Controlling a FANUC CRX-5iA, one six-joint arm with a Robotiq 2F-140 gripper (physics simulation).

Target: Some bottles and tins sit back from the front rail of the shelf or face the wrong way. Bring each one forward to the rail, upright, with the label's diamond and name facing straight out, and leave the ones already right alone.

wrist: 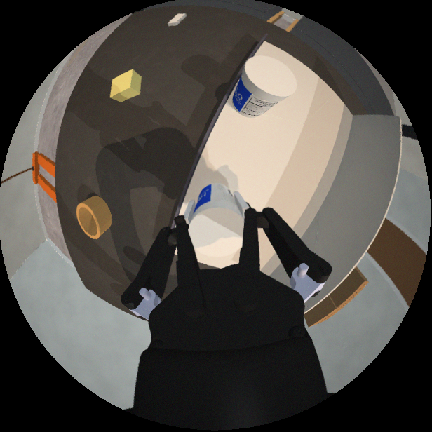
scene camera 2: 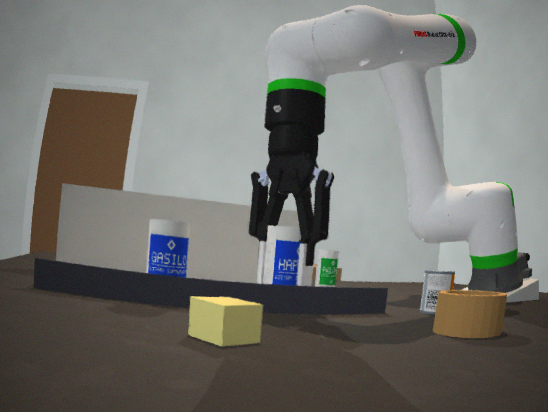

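Seen in the pictures: arm's base, origin of the base link: [scene camera 2: 495, 286].
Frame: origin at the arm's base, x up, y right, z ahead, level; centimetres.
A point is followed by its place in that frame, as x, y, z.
Note:
A white tin with a blue label reading "HAP" [scene camera 2: 286, 262] {4.3, -3.9, 60.0} [wrist: 215, 230] stands upright near the front rail [scene camera 2: 225, 296] [wrist: 204, 135]. Its label is turned partly to the right in the scene view, and the diamond is partly hidden by a finger. My gripper [scene camera 2: 284, 260] [wrist: 214, 203] points down and is shut on this tin. A white tin with a blue label reading "GASILO" [scene camera 2: 169, 248] {4.7, -3.8, 77.3} [wrist: 260, 86] stands upright at the rail on the left, its diamond showing. A small white bottle with a green label [scene camera 2: 327, 268] {2.1, 37.5, 25.9} stands to the right of the gripper in the scene view.
A yellow block [scene camera 2: 225, 320] {-0.5, -27.5, 78.0} [wrist: 125, 85] lies in front of the rail. An orange-brown ring-shaped container [scene camera 2: 469, 315] {-0.2, -32.2, 50.8} [wrist: 94, 217] stands on the table [scene camera 2: 125, 360] {-2.9, -34.0, 88.0} at the right. A grey-white tin [scene camera 2: 436, 291] {0.9, -13.4, 37.3} stands behind it. The shelf's grey back panel [scene camera 2: 105, 225] {7.0, 24.7, 83.5} [wrist: 367, 165] rises behind the tins.

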